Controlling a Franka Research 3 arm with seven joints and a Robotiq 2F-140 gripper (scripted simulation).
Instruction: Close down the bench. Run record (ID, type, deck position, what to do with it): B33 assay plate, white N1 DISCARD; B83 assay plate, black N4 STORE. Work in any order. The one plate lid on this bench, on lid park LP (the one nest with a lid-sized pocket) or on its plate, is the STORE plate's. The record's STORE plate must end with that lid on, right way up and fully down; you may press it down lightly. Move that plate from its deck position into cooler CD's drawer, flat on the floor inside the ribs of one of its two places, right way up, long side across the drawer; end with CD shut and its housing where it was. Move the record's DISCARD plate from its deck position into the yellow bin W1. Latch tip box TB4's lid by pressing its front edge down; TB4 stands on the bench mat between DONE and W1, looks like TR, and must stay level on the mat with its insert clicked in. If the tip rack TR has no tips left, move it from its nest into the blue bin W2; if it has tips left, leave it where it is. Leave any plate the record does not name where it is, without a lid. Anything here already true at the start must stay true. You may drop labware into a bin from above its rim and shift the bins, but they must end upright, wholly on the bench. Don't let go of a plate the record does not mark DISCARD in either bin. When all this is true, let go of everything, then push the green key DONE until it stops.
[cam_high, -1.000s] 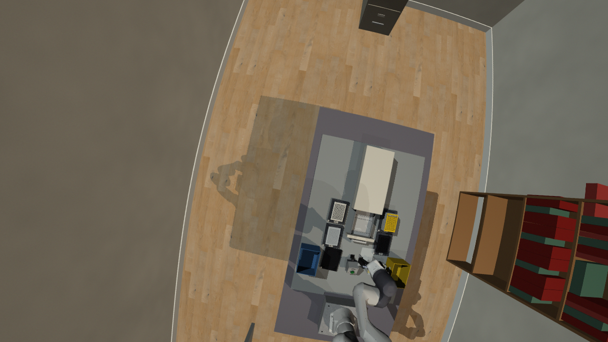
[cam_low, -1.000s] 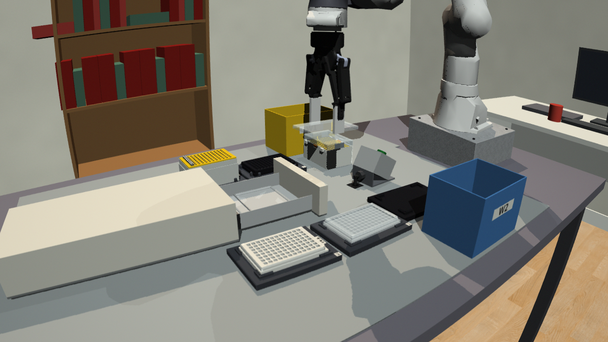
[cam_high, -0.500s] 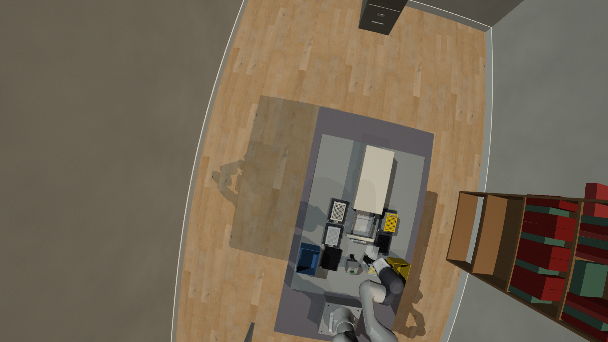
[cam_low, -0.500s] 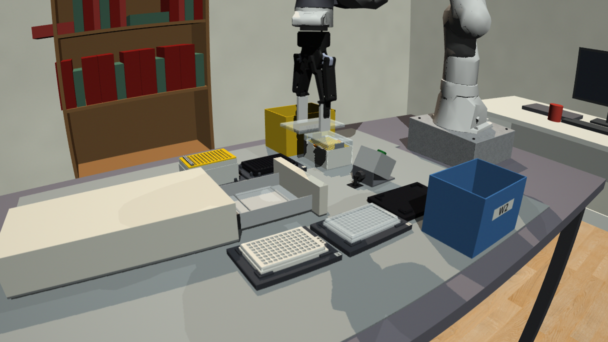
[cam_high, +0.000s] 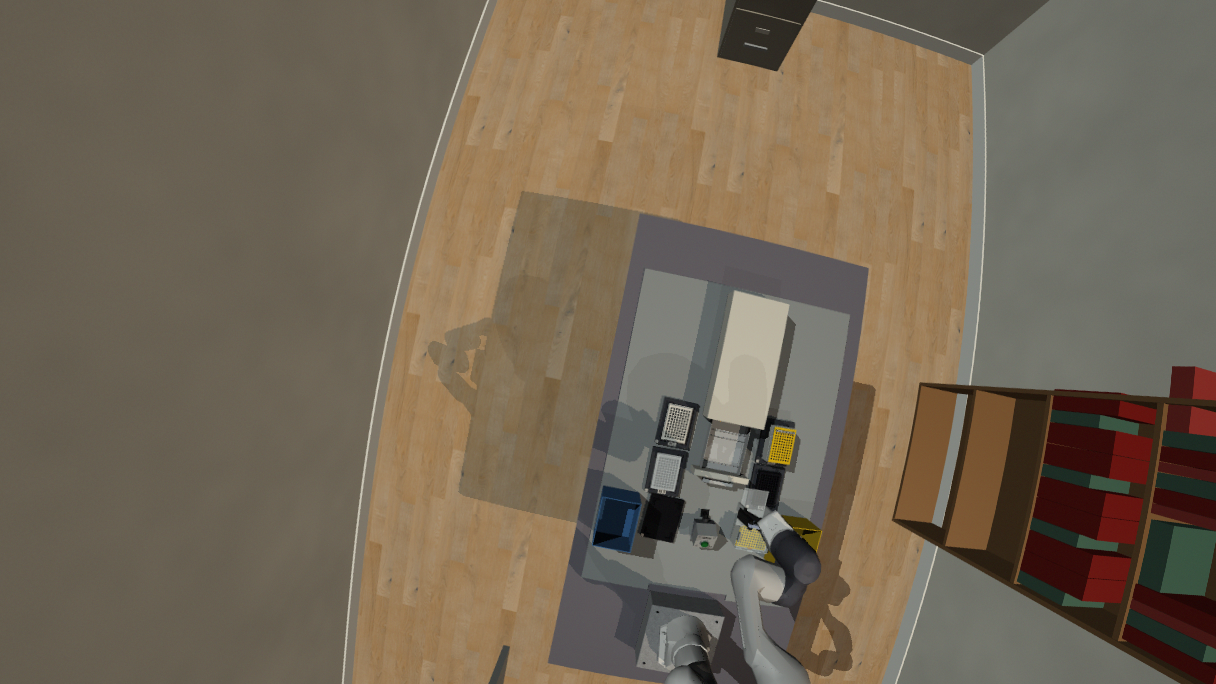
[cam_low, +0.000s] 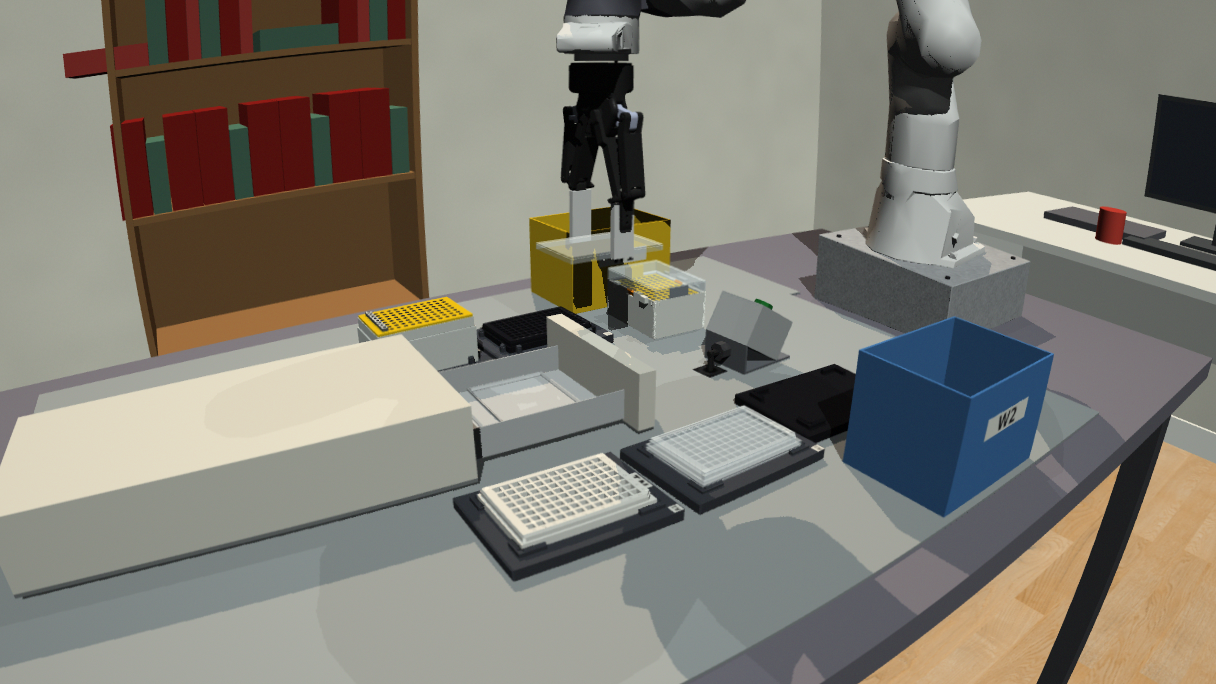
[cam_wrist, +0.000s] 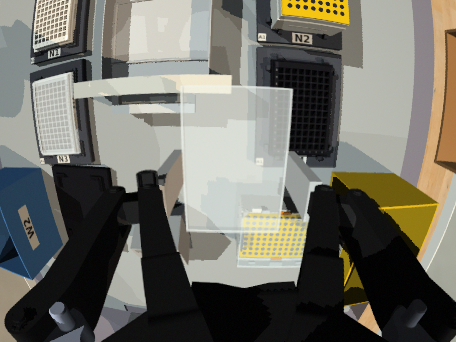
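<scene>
Now: the black plate 40 mm ahead of my hand, 90 mm to the right of it and 150 mm below it. Also, from my hand: TB4's clear lid: 140 mm behind, 70 mm to the right, 110 mm below; clear plate lid: 20 mm below; nest N4: 40 mm ahead, 90 mm to the right, 160 mm below.
</scene>
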